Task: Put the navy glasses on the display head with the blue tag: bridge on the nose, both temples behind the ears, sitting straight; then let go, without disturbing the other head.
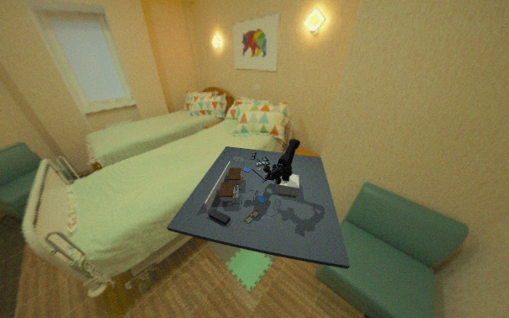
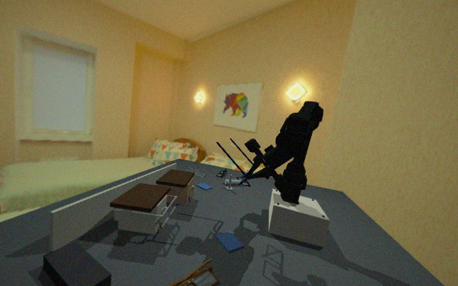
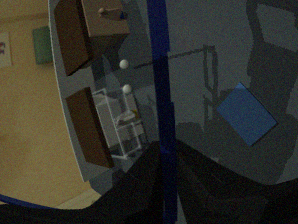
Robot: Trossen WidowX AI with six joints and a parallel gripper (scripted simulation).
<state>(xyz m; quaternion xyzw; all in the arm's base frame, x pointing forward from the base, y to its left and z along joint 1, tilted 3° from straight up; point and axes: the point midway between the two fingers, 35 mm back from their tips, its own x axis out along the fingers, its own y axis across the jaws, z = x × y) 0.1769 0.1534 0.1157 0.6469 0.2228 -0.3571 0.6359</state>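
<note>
Right now my gripper tip is 280 mm short of the display head, 170 mm to the left of it and 150 mm above it. Also, from my gripper tip: dark case: 340 mm ahead, 270 mm to the left, 190 mm below; pale head: 300 mm ahead, 150 mm below, 50 mm to the left; upright panel: 430 mm ahead, 150 mm below, 70 mm to the right.
</note>
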